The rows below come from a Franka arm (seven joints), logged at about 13 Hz.
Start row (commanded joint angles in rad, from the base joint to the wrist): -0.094 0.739 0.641 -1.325 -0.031 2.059 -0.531
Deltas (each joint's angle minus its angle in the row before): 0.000 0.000 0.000 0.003 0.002 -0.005 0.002; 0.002 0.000 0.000 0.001 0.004 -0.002 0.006; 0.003 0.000 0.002 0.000 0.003 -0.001 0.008; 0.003 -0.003 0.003 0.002 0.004 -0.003 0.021; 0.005 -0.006 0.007 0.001 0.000 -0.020 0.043; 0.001 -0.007 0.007 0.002 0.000 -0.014 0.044; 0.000 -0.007 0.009 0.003 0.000 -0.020 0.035; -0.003 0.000 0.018 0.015 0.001 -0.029 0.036; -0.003 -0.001 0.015 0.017 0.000 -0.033 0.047; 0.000 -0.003 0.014 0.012 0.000 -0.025 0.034; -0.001 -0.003 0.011 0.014 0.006 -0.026 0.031; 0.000 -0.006 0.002 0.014 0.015 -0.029 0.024; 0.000 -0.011 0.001 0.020 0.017 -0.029 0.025
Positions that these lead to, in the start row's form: -0.094 0.739 0.641 -1.322 -0.029 2.054 -0.529; -0.092 0.739 0.641 -1.321 -0.025 2.052 -0.523; -0.089 0.739 0.643 -1.321 -0.022 2.051 -0.515; -0.086 0.736 0.646 -1.319 -0.018 2.048 -0.494; -0.081 0.730 0.653 -1.318 -0.018 2.028 -0.451; -0.080 0.723 0.660 -1.316 -0.018 2.014 -0.407; -0.080 0.716 0.669 -1.313 -0.018 1.994 -0.372; -0.083 0.716 0.687 -1.298 -0.017 1.965 -0.336; -0.086 0.715 0.702 -1.281 -0.017 1.932 -0.289; -0.086 0.712 0.716 -1.269 -0.017 1.907 -0.255; -0.087 0.709 0.727 -1.255 -0.011 1.881 -0.224; -0.087 0.703 0.729 -1.241 0.004 1.852 -0.200; -0.087 0.692 0.730 -1.221 0.021 1.823 -0.175
